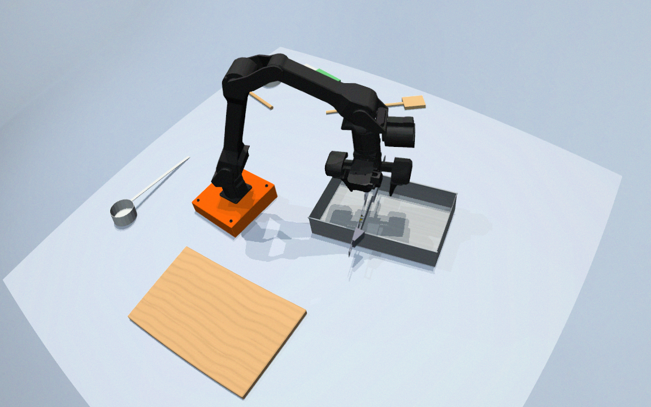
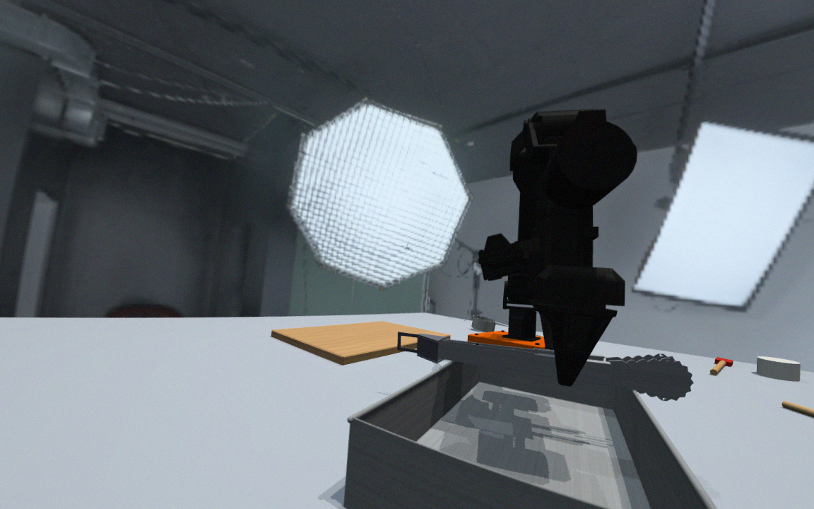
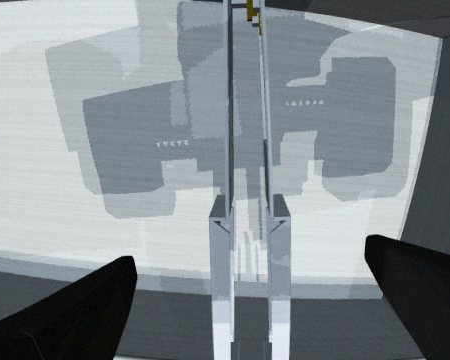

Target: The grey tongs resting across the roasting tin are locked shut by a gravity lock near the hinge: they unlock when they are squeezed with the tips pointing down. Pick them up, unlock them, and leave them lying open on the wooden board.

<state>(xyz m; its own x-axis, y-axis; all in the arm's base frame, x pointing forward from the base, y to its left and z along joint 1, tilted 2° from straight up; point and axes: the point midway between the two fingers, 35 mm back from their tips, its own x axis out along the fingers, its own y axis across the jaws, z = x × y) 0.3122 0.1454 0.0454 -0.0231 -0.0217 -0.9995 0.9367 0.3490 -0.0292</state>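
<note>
My gripper tip is 40 mm short of the dark roasting tin, 10 mm to the left of it and 40 mm above it. Also, from my gripper tip: wooden board: 140 mm behind, 440 mm to the right, 60 mm below; white disc: 590 mm behind, 320 mm to the left, 50 mm below.
</note>
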